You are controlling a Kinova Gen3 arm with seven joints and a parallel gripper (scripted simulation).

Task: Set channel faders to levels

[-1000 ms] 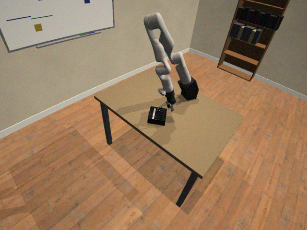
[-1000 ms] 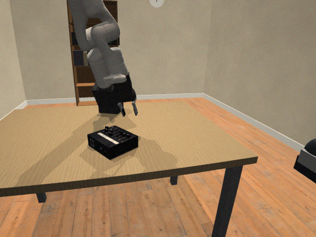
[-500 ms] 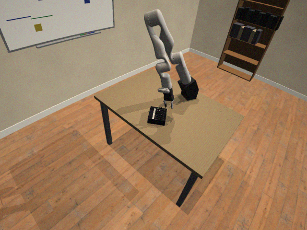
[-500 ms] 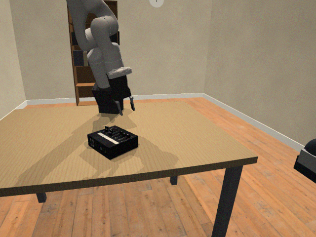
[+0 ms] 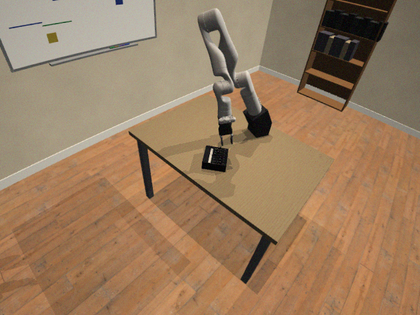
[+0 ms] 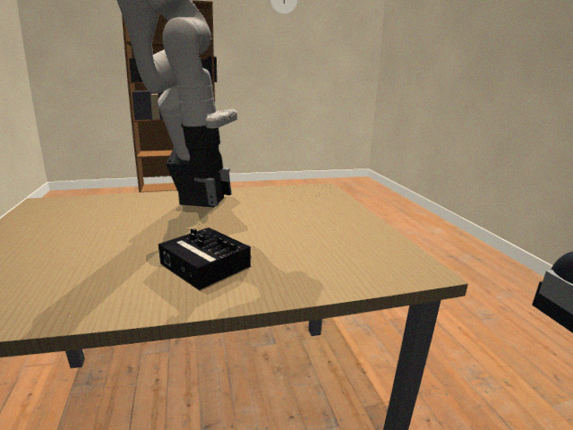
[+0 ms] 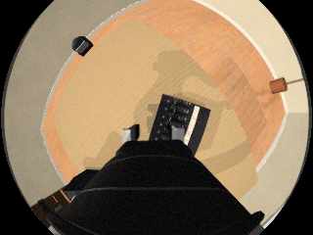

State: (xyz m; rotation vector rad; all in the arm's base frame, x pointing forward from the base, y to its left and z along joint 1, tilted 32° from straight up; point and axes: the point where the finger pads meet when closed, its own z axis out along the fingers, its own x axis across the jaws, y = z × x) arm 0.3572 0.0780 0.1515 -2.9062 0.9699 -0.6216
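Right now my hand is 10 cm above the fader, 7 cm to the left of it and 1 cm past it.
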